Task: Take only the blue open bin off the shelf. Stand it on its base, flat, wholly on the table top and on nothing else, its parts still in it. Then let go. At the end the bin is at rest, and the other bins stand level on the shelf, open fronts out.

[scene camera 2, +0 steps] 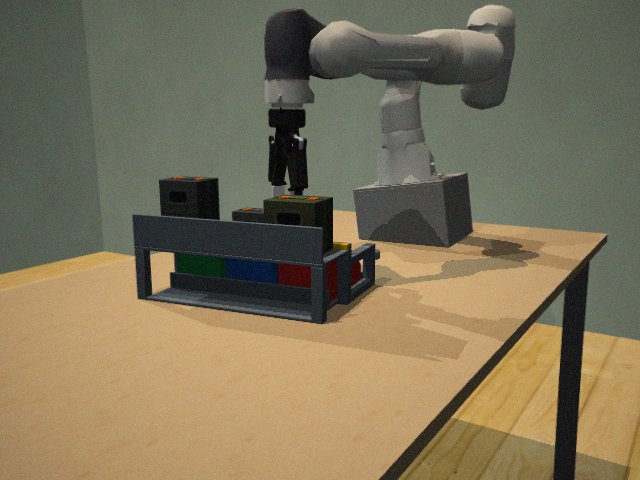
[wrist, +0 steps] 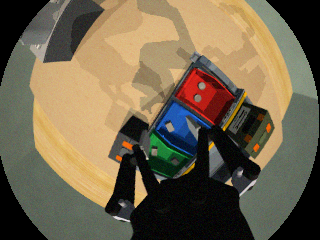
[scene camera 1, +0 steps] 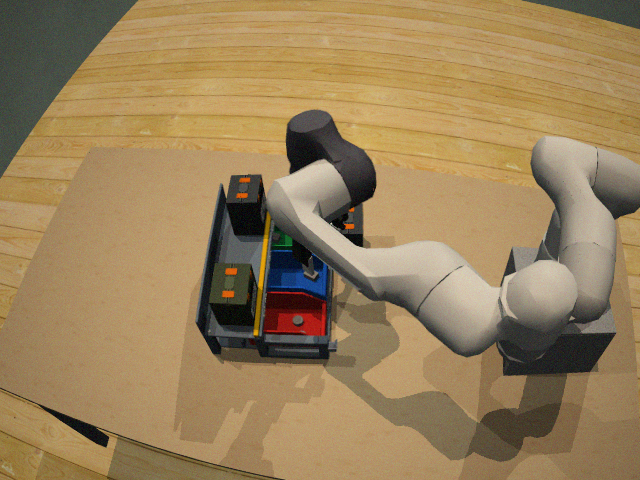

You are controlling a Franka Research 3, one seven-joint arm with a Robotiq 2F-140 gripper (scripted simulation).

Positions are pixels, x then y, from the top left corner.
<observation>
blue open bin: scene camera 2 256, 271; wrist; scene camera 1
red bin: scene camera 2 292, 275; wrist 216, 100; scene camera 1 281, 307
same spot on blue open bin: [wrist: 182, 138] = [scene camera 1: 284, 270]
</observation>
